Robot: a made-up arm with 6 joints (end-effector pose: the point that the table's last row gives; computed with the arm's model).
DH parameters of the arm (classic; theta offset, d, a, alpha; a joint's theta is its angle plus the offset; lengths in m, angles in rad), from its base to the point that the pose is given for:
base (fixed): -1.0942 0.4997 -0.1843 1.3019
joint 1: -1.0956 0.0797 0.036 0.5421
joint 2: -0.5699 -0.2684 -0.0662 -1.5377
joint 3: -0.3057 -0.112 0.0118 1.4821
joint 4: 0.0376 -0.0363 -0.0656 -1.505
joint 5: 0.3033 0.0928 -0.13 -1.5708
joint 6: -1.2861 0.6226 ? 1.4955
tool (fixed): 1.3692 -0.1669 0 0
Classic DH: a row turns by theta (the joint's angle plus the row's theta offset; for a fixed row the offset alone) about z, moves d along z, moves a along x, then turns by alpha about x.
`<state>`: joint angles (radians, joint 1 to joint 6).
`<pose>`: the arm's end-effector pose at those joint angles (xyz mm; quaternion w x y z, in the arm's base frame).
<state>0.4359 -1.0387 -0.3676 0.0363 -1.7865 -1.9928</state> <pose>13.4 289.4 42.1 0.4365 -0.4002 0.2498 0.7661</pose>
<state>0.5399 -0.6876 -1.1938 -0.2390 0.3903 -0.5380</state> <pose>592.1 279.4 194.3 0.9343 -0.0182 0.3561 0.0033</pose>
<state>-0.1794 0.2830 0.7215 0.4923 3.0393 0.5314</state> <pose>-350.0 201.1 209.0 0.1414 0.0773 0.7289 -0.6654</pose>
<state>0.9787 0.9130 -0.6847 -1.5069 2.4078 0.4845</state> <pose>-324.2 641.0 612.5 0.2509 -0.1957 -0.9084 0.2713</pose>
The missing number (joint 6, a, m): -0.0346
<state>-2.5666 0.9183 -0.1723 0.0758 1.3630 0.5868</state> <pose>617.4 -51.4 203.8 0.4877 0.7976 -0.0118 -0.3547</pose>
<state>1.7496 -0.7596 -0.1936 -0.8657 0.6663 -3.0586</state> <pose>305.4 350.2 1221.0 0.1939 -0.8386 -0.3327 -0.3855</pose>
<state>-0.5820 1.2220 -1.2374 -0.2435 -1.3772 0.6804</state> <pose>-422.0 164.7 114.0 0.0085 0.0355 0.6675 -0.7437</pose>
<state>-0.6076 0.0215 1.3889 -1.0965 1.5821 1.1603</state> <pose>-413.3 -187.9 385.2 0.1241 -0.4159 0.8791 -0.1970</pose>
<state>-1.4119 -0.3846 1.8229 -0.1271 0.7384 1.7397</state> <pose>-422.9 -130.8 829.2 0.2517 0.4318 -0.8636 0.0662</pose>
